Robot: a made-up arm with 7 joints.
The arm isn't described. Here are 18 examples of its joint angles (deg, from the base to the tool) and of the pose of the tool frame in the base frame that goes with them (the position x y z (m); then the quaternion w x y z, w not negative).
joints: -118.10 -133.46 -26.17 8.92 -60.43 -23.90 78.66
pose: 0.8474 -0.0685 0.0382 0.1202 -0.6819 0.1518 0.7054
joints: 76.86 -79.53 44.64 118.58 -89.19 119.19 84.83
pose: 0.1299 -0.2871 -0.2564 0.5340 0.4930 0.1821 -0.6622
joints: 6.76 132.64 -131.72 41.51 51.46 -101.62 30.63
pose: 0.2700 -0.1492 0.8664 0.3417 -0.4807 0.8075 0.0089
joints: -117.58 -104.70 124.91 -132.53 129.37 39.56 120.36
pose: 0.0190 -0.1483 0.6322 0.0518 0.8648 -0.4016 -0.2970
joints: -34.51 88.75 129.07 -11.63 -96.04 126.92 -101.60
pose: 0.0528 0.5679 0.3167 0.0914 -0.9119 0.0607 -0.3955
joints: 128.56 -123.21 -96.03 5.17 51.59 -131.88 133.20
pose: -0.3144 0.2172 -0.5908 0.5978 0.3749 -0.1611 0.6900
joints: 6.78 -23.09 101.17 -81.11 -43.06 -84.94 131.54
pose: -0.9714 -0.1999 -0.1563 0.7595 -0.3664 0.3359 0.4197
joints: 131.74 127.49 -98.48 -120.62 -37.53 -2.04 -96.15
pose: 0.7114 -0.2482 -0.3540 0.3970 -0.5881 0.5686 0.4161
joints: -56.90 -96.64 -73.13 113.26 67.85 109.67 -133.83
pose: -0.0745 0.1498 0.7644 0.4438 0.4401 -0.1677 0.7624
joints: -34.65 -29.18 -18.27 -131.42 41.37 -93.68 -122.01
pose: -0.3345 0.2439 0.3956 0.4020 -0.2941 -0.2602 -0.8272
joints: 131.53 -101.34 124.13 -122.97 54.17 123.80 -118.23
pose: -0.2026 0.5101 -0.3260 0.0740 0.5724 0.5200 -0.6297
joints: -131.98 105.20 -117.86 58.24 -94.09 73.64 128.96
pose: 0.2704 -0.1206 0.1051 0.5306 0.3543 -0.7699 0.0119
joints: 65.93 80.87 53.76 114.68 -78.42 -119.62 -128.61
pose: 0.3012 -0.2408 0.3127 0.0753 0.5963 0.7633 -0.2369
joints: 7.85 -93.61 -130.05 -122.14 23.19 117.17 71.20
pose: -0.5823 -0.3892 0.0133 0.3929 0.2430 -0.1977 0.8646
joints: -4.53 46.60 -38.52 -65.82 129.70 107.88 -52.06
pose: 0.3055 0.7457 0.3224 0.6354 0.5732 -0.4532 0.2496
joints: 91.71 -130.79 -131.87 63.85 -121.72 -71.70 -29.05
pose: 0.6475 0.0606 -0.0004 0.3901 -0.8849 0.1049 0.2319
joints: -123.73 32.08 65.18 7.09 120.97 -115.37 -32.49
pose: -0.5571 -0.2510 -0.4677 0.1550 0.4445 0.7281 0.4982
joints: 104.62 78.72 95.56 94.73 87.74 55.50 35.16
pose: -0.2676 0.2417 0.3196 0.4445 0.4702 -0.0637 0.7598
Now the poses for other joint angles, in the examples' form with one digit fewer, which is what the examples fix.
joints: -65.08 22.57 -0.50 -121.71 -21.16 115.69 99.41
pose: -0.374 0.563 -0.321 0.484 -0.026 0.841 -0.241
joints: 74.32 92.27 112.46 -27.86 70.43 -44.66 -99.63
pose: 0.566 -0.002 0.521 0.721 -0.607 0.333 0.017
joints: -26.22 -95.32 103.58 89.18 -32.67 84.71 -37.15
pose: 0.321 0.029 0.087 0.575 -0.362 -0.248 0.691
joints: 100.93 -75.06 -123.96 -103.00 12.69 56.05 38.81
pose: -0.791 -0.461 0.017 0.261 -0.613 0.687 -0.289
